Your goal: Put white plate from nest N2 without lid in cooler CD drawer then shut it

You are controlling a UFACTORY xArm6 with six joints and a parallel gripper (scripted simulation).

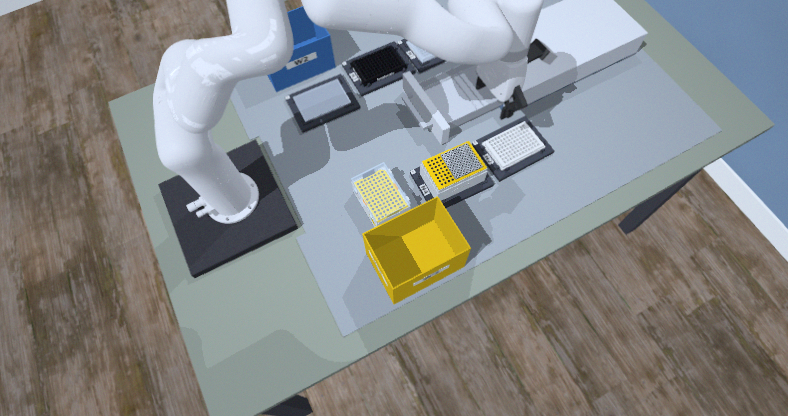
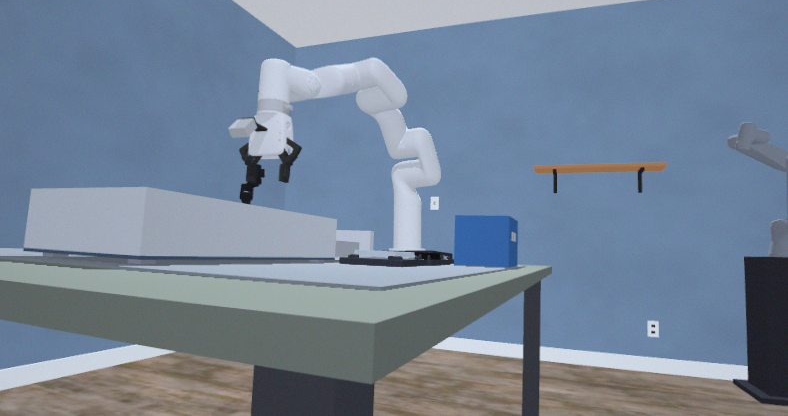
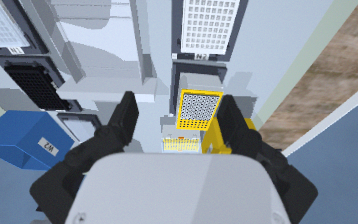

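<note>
My hand is 16 cm above the white plate, 6 cm short of it and 5 cm to the left of it. Also, from my hand: drawer: 16 cm below, 14 cm to the left, 4 cm ahead; then cooler CD: 17 cm ahead, 15 cm below, 14 cm to the left; then yellow tip rack: 13 cm below, 13 cm behind, 5 cm to the right.
</note>
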